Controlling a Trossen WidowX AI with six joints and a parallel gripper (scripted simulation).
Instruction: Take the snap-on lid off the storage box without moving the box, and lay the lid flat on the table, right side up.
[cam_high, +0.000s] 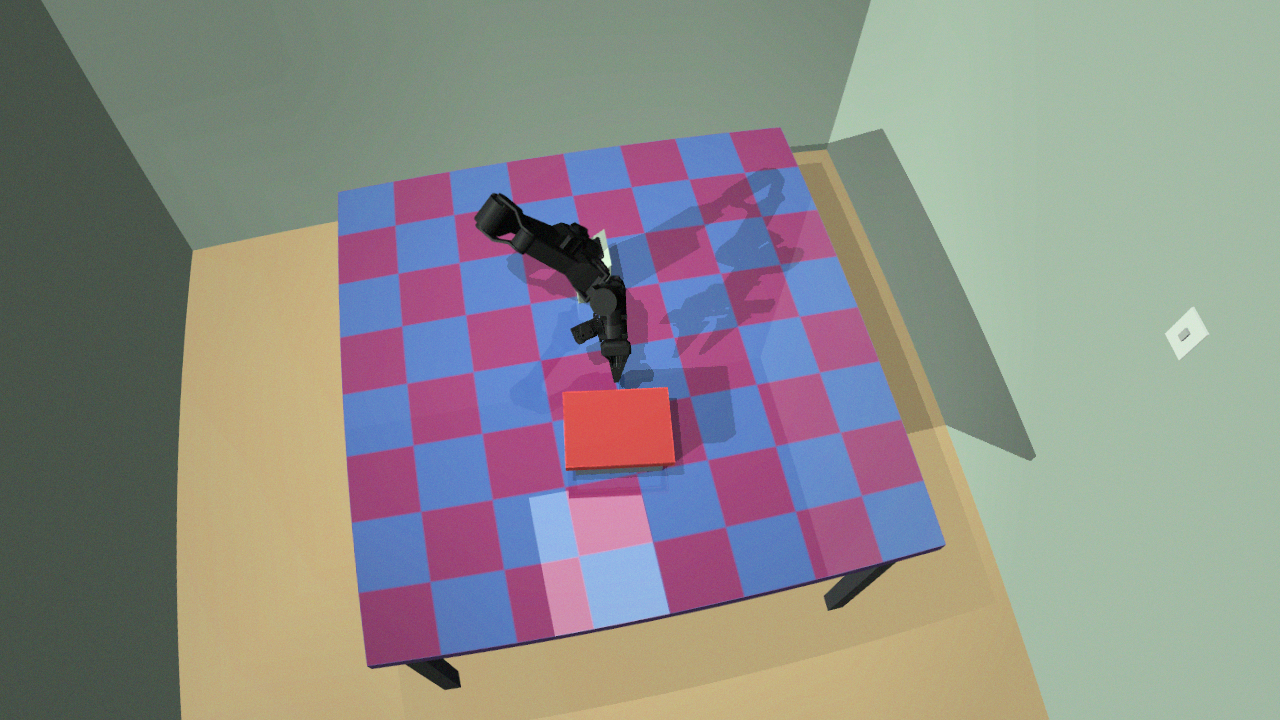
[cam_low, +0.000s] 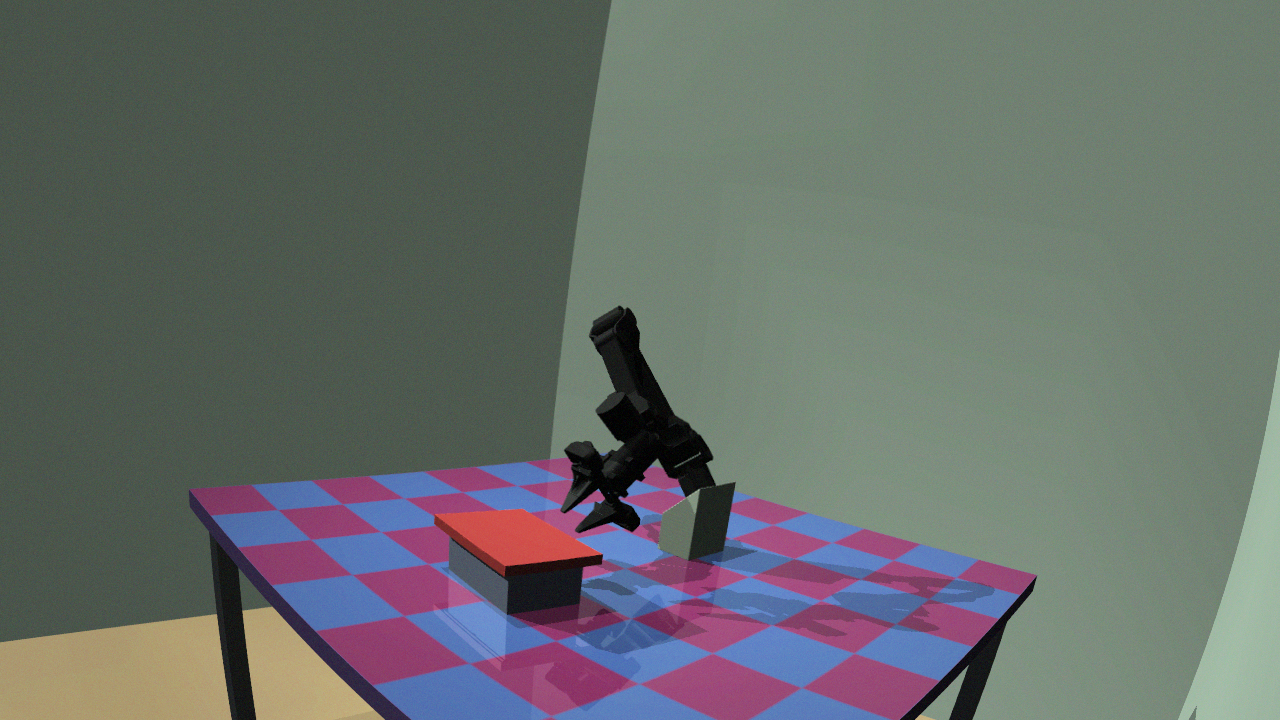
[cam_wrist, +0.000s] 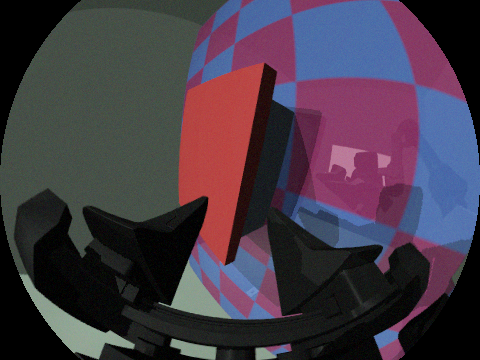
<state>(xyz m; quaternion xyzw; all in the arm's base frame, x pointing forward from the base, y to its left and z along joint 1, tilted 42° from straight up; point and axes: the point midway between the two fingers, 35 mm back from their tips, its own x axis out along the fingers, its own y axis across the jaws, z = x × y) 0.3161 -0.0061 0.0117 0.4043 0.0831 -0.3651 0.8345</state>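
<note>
The red lid lies 100 mm ahead of my gripper tip, 20 mm to the right of it and 20 mm below it. From my gripper tip the other things lie so: grey storage box: 100 mm ahead, 60 mm below, 20 mm to the right.
</note>
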